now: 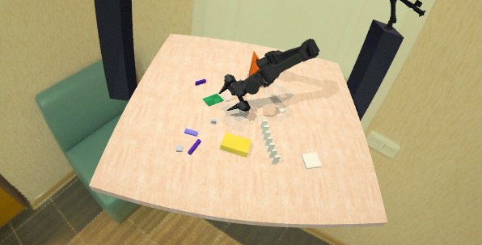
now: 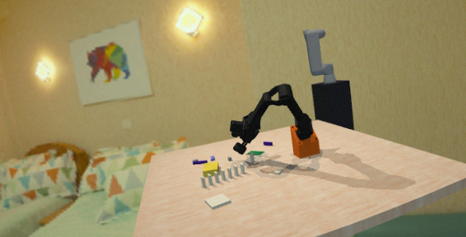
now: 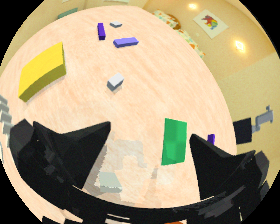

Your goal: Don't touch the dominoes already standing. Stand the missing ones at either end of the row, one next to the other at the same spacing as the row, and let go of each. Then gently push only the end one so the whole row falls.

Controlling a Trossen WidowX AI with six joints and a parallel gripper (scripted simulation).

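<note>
My gripper tip is 8 cm past the green tile, 5 cm to the left of it and 6 cm above it. From my gripper tip the other things lie so: white flat tile: 26 cm ahead, 42 cm to the left, 6 cm below; then yellow block: 21 cm ahead, 7 cm to the left, 5 cm below.
</note>
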